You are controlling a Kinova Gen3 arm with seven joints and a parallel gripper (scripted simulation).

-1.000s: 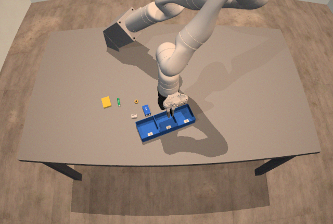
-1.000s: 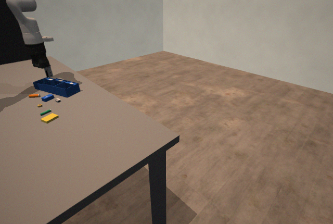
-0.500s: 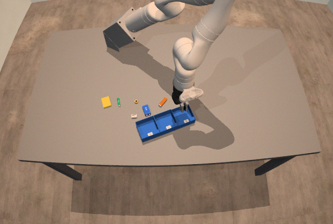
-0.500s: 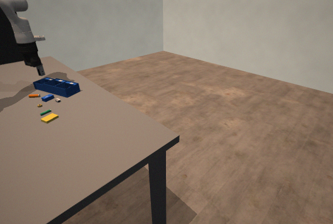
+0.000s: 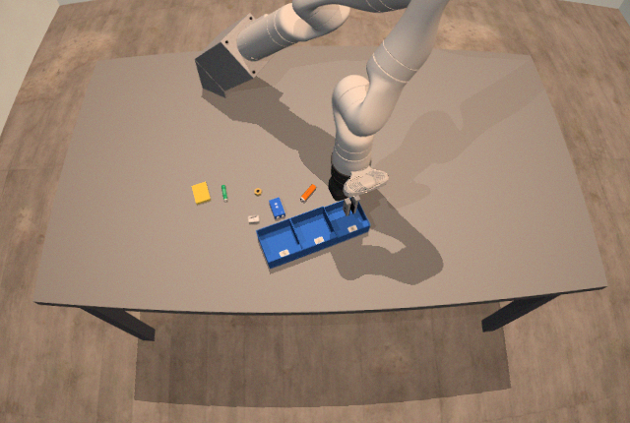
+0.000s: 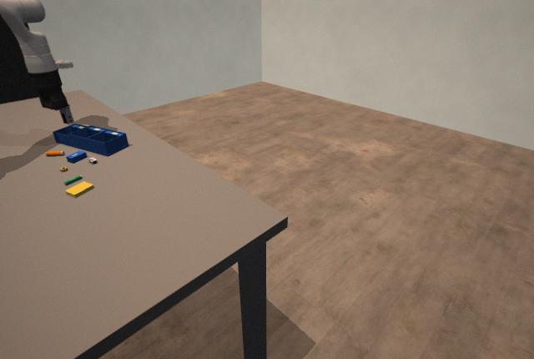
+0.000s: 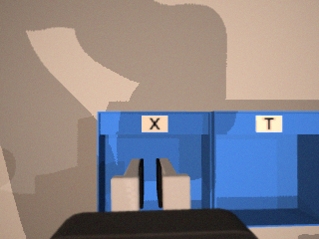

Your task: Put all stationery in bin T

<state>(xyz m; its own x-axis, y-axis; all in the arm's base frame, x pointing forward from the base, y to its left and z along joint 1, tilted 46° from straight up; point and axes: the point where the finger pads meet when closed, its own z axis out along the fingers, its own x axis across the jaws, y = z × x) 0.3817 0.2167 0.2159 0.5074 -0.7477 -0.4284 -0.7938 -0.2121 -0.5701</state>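
Right now my hand is 10 mm past the yellow pad, 370 mm to the left of it and 80 mm above it. The rest, counted from my hand: blue 9V battery: 170 mm to the right, 70 mm below; then orange battery: 60 mm behind, 110 mm to the right, 70 mm below; then blue three-compartment bin: 50 mm ahead, 70 mm to the right, 60 mm below.
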